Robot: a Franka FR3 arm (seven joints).
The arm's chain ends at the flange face. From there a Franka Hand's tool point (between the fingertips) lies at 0.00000 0.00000 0.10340 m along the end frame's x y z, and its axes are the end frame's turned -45 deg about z.
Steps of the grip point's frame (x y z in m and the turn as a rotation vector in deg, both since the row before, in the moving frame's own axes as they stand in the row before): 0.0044, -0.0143, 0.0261, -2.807, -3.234, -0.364; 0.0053, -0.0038, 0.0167, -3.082, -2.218, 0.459
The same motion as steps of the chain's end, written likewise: -0.0065, -0.0209, 0.0264, -4.272, -0.302, -0.364; 0.0000, -0.0132, 0.0169, -3.748, 0.611, 0.459
